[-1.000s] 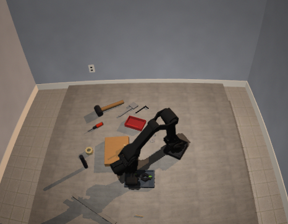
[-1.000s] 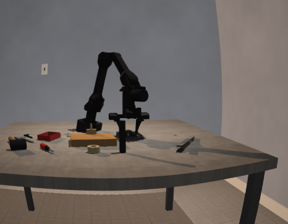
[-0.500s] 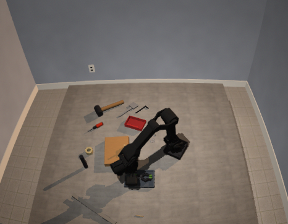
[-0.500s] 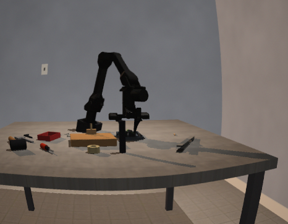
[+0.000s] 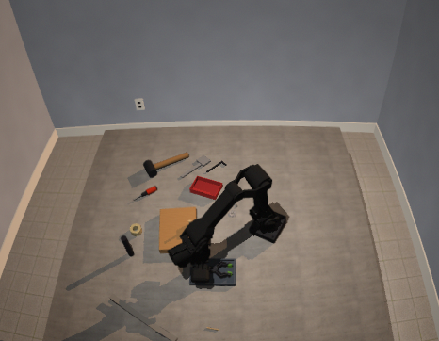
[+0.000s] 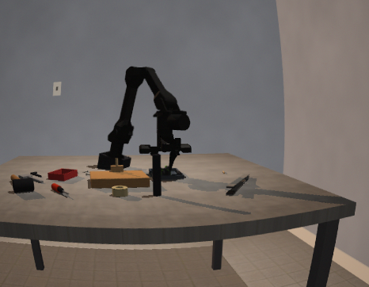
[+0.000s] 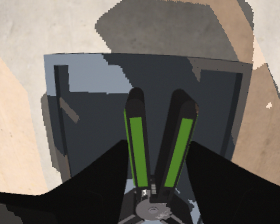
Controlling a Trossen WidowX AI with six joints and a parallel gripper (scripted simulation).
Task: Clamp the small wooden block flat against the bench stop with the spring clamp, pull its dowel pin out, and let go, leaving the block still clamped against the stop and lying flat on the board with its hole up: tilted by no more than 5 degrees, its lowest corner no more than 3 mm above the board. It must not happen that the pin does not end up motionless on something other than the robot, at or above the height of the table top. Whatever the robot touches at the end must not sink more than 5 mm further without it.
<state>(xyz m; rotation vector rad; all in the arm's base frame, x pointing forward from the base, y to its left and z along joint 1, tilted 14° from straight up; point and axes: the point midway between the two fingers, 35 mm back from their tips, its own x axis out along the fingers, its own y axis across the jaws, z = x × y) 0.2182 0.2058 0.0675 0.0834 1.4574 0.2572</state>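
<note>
My hand is 4 cm past the dark tray and 5 cm above it. From my hand the other things lie so: bench stop (6 cm ahead, 18 cm to the right, 1 cm below); dowel pin (8 cm ahead, 17 cm to the right); small wooden block (8 cm ahead, 17 cm to the right, 1 cm below).
</note>
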